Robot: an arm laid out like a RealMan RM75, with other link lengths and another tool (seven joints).
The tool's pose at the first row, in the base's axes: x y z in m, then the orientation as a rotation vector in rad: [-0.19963 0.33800 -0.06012 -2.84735 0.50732 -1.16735]
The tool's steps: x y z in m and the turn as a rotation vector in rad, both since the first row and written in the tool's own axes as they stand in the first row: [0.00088 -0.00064 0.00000 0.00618 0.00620 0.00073]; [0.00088 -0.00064 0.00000 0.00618 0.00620 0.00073]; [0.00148 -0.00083 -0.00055 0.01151 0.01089 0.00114]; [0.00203 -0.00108 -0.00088 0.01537 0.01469 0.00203]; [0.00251 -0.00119 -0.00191 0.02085 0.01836 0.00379]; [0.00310 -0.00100 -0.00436 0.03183 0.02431 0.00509]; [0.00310 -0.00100 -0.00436 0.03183 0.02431 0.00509]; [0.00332 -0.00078 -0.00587 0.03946 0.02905 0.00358]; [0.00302 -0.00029 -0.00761 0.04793 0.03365 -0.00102]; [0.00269 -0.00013 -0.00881 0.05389 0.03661 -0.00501]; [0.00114 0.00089 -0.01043 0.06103 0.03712 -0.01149]
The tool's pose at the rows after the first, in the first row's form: [-0.19886 0.33834 -0.05943 -2.83902 0.50408 -1.17590]; [-0.19886 0.33834 -0.05943 -2.83902 0.50408 -1.17590]; [-0.19878 0.33839 -0.05860 -2.83224 0.50096 -1.18231]; [-0.19857 0.33849 -0.05795 -2.82680 0.49952 -1.18743]; [-0.19892 0.33855 -0.05687 -2.81954 0.49809 -1.19205]; [-0.20027 0.33844 -0.05473 -2.80690 0.49214 -1.19952]; [-0.20027 0.33844 -0.05473 -2.80690 0.49214 -1.19952]; [-0.20122 0.33832 -0.05353 -2.79923 0.48478 -1.20593]; [-0.20276 0.33812 -0.05255 -2.79267 0.47265 -1.21250]; [-0.20385 0.33819 -0.05193 -2.78858 0.46310 -1.21680]; [-0.20629 0.33786 -0.05197 -2.78600 0.44928 -1.21777]
